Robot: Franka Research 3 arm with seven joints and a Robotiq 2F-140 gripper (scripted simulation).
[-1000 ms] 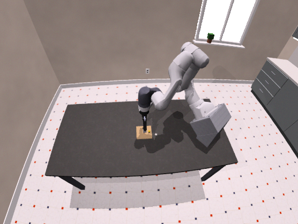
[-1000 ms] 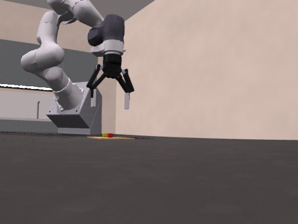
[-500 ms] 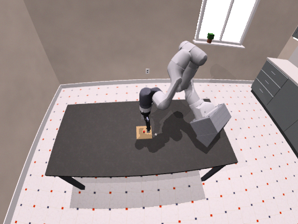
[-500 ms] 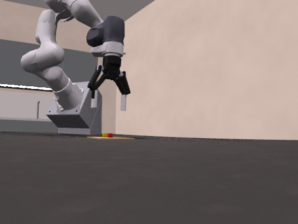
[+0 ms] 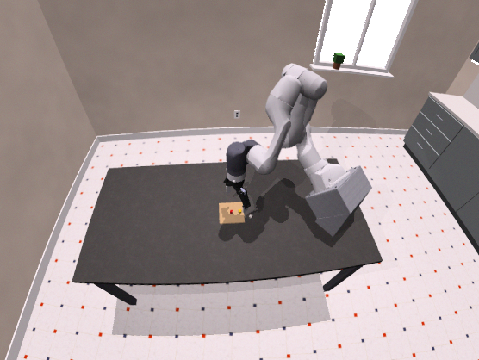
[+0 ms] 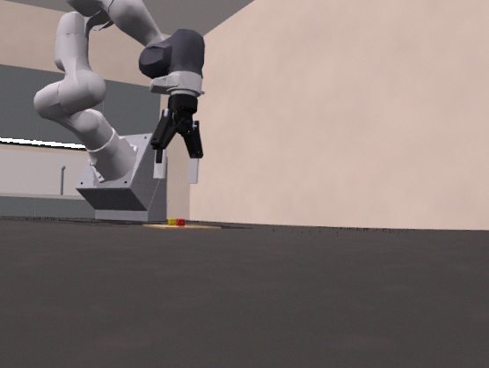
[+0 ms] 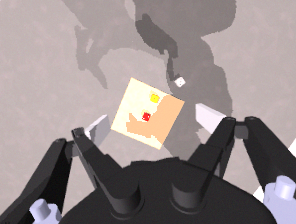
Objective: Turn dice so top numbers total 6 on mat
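The white die is 7 cm behind my hand, 6 cm to the left of it and 11 cm below it. Round my hand: tan mat 3 cm ahead, 1 cm to the right, 12 cm below; yellow die 2 cm behind, 11 cm below; red die 3 cm ahead, 1 cm to the right, 11 cm below.
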